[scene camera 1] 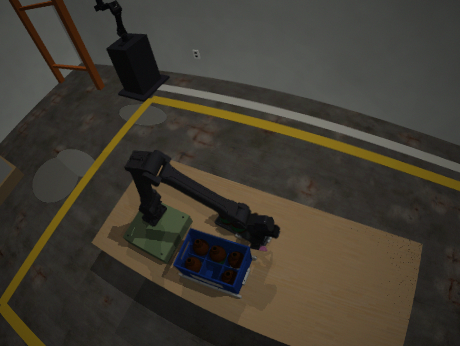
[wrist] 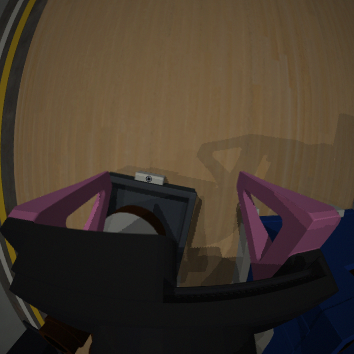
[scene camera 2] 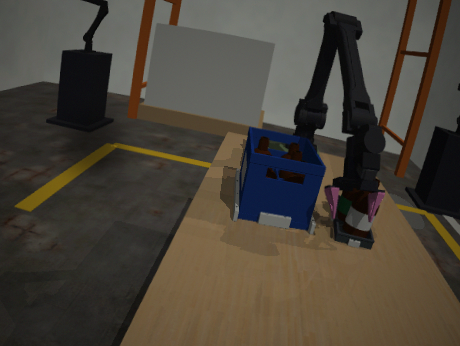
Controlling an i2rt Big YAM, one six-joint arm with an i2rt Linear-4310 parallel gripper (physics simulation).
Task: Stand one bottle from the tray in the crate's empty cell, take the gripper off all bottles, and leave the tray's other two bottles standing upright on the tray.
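Frame: origin at the arm's base, x ahead, y left, z up, level; metres.
Seen in the pictures: gripper, fingertip midpoint: (scene camera 1: 269, 241) (wrist: 173, 178) (scene camera 2: 351, 220); arm's base, origin of the base link: (scene camera 1: 154, 213).
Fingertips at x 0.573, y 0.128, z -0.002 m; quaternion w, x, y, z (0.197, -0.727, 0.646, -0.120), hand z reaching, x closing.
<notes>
Pixels of each thing's top centre, then the offset from my fingertips to it. "*": a spot on its surface instead. Level surfaces: height alone.
- dark tray, surface spot: (wrist: 193, 201) * dy -0.020, dx -0.029, dz -0.048 m
- brown bottle with a white label, middle of its top: (wrist: 60, 345) (scene camera 2: 374, 178) dy +0.046, dx -0.090, dz +0.091 m
- green-labelled bottle, middle of its top: (scene camera 2: 362, 168) dy +0.030, dx -0.177, dz +0.087 m
- blue crate, middle of its top: (scene camera 2: 283, 144) (scene camera 1: 210, 256) dy -0.204, dx -0.167, dz +0.102 m
- wooden table, its level: dz -0.073 m
- brown rounded thing, surface spot: (wrist: 62, 334) * dy +0.045, dx -0.083, dz +0.085 m
My gripper (scene camera 2: 352, 219) (wrist: 173, 178) is open. Its pink fingers are low over the front end of the dark tray (scene camera 2: 367, 244) (wrist: 193, 201), one on each side of a brown bottle with a white label (scene camera 2: 358, 220) (wrist: 132, 223) in the scene camera 2 view. That bottle stands upright on the tray, its top hidden by the gripper. A green-labelled bottle (scene camera 2: 345, 205) stands behind it; the third tray bottle cannot be made out clearly. The blue crate (scene camera 1: 244, 272) (scene camera 2: 280, 195) (wrist: 310, 295) holds several brown bottles; its empty cell (scene camera 1: 210, 271) is the middle one of the near row.
The crate stands beside the tray, close to the gripper, with pale brackets at its base. The green base plate (scene camera 1: 172, 227) of the arm is behind the crate on the wooden table (scene camera 1: 340, 270) (scene camera 2: 240, 290). Part of a brown rounded thing (wrist: 62, 334) shows at the wrist view's lower left.
</notes>
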